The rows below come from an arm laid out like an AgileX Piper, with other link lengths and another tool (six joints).
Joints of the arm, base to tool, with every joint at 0 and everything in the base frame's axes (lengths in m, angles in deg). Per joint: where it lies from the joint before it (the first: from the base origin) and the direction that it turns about. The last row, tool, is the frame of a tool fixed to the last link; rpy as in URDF.
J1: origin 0 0 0.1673 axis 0 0 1
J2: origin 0 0 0 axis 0 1 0
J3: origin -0.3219 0 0.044 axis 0 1 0
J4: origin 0.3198 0 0.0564 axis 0.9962 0 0.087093
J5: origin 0 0 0 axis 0 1 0
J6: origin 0.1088 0 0.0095 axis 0.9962 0 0.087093
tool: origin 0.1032 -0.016 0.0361 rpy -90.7 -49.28 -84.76
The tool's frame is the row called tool.
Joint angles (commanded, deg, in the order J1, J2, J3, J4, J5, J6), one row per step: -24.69 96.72 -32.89 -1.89 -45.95 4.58; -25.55 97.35 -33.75 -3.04 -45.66 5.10; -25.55 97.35 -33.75 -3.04 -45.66 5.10; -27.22 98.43 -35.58 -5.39 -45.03 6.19; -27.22 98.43 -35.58 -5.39 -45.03 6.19; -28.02 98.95 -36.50 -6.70 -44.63 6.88; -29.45 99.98 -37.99 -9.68 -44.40 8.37; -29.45 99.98 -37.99 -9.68 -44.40 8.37; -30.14 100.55 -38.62 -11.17 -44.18 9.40
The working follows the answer.
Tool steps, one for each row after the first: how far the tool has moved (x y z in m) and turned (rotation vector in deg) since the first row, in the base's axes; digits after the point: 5 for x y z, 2 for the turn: 0.00228 -0.00568 -0.00041 -0.06 0.11 0.00; 0.00228 -0.00568 -0.00041 -0.06 0.11 0.00; 0.00705 -0.01707 0.00075 -0.28 0.15 0.06; 0.00705 -0.01707 0.00075 -0.28 0.15 0.06; 0.00947 -0.02237 0.00110 -0.32 0.22 0.19; 0.01388 -0.03017 0.00127 -0.53 0.24 0.91; 0.01388 -0.03017 0.00127 -0.53 0.24 0.91; 0.01543 -0.03384 -0.00058 -0.26 0.41 1.22
Tool pose at each row, in the base's axes (x y z in m, rotation vector in deg; rounded; the steps above come from the unrounded poses): 0.43904 -0.21550 0.19694 -113.51 70.78 -94.37; 0.44132 -0.22117 0.19653 -113.66 70.78 -94.33; 0.44132 -0.22117 0.19653 -113.66 70.78 -94.33; 0.44608 -0.23256 0.19768 -113.85 70.60 -94.48; 0.44608 -0.23256 0.19768 -113.85 70.60 -94.48; 0.44851 -0.23787 0.19804 -113.99 70.45 -94.40; 0.45292 -0.24566 0.19820 -114.35 69.47 -94.24; 0.45292 -0.24566 0.19820 -114.35 69.47 -94.24; 0.45447 -0.24933 0.19636 -114.46 69.32 -93.71

